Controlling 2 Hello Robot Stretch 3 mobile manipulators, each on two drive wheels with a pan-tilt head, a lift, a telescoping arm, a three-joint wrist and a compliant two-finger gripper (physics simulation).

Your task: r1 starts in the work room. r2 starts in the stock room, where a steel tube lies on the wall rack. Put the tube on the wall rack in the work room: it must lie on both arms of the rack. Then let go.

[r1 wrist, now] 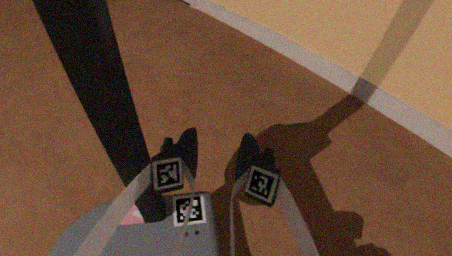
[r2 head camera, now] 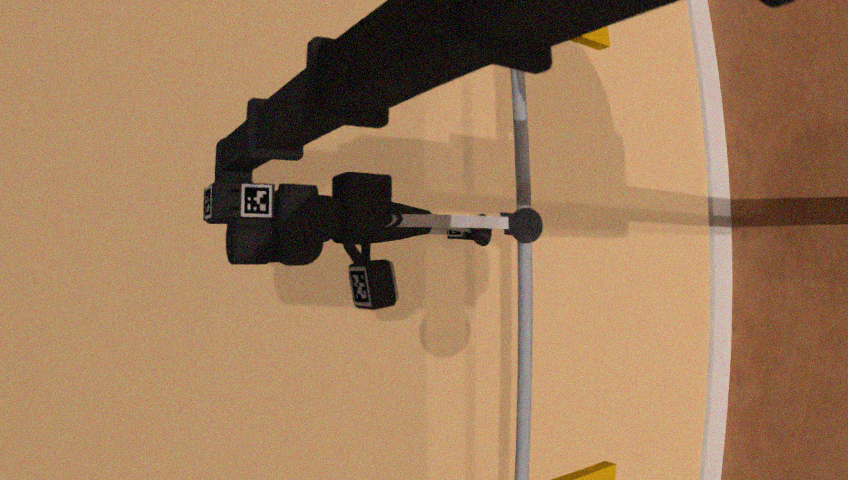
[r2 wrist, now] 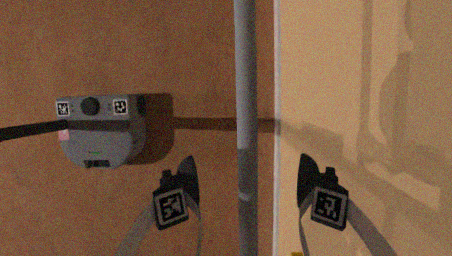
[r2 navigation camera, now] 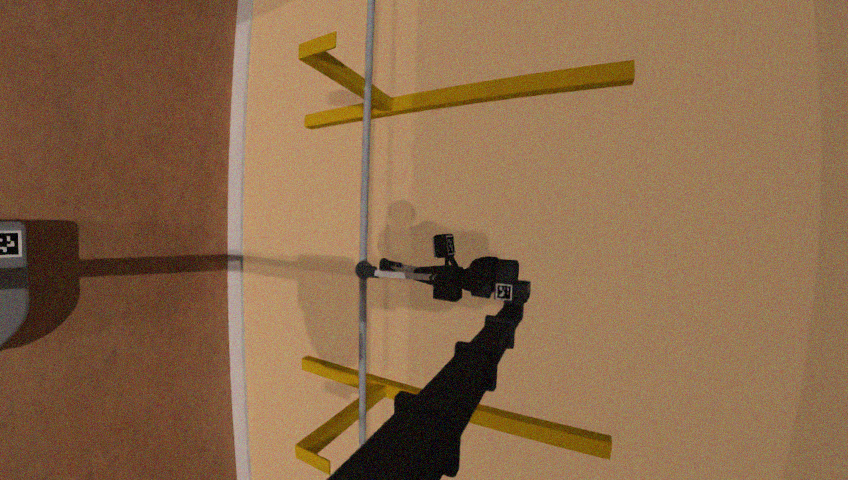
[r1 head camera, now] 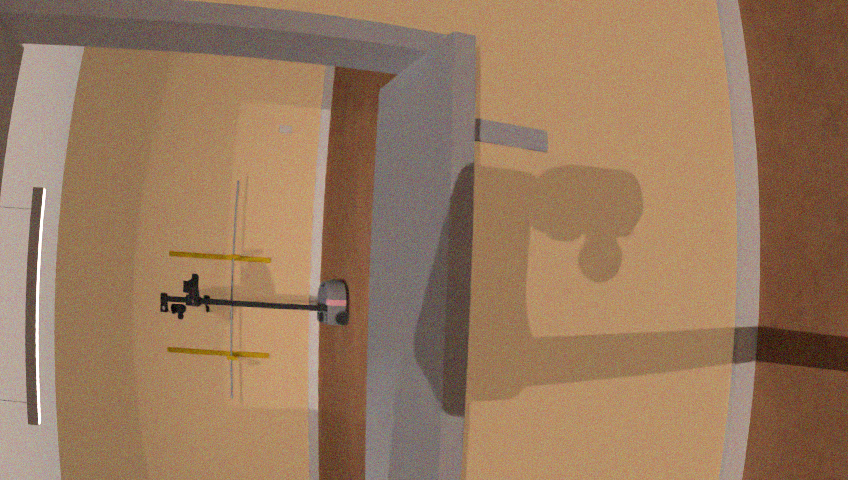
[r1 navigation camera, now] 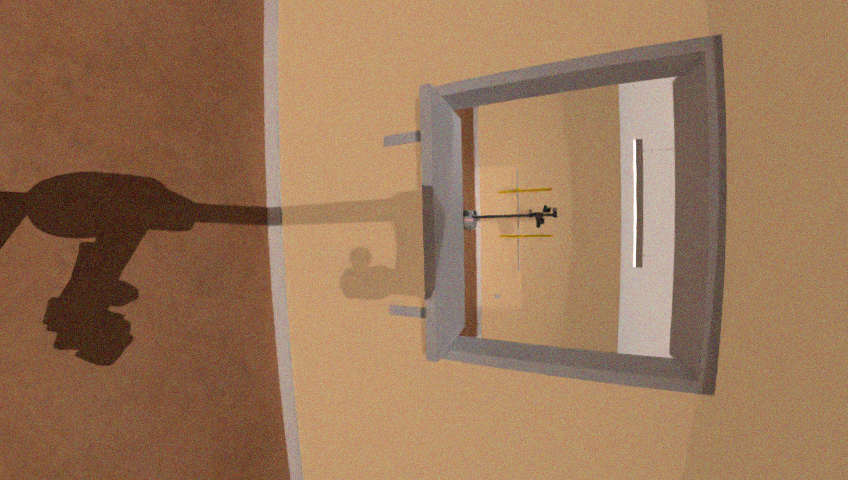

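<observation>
The steel tube [r1 head camera: 235, 214] [r1 navigation camera: 517, 255] [r2 head camera: 523, 356] [r2 navigation camera: 365, 178] [r2 wrist: 246, 75] lies across both yellow arms of the stock room's wall rack [r1 head camera: 202, 255] [r1 navigation camera: 535, 190] [r2 navigation camera: 339, 74]. The r2 gripper [r2 head camera: 504, 230] [r2 navigation camera: 376, 267] [r2 wrist: 246, 157] is open and points down at the tube between the two arms. In the r2 wrist view the tube runs between its spread fingers, with a gap on each side. The r1 gripper [r1 wrist: 218, 135] is open and empty above the floor, close to its own base [r1 wrist: 150, 240]. The work room's rack does not show.
A grey-framed wall opening [r1 head camera: 416, 237] [r1 navigation camera: 443, 220] joins the two rooms. Grey brackets [r1 head camera: 511, 135] [r1 navigation camera: 407, 310] are below its sill on the r1 side. The r2 base [r1 head camera: 333, 303] [r1 navigation camera: 470, 218] [r2 wrist: 100, 140] stands on the floor before the stock rack. Shadows cover parts of wall and floor.
</observation>
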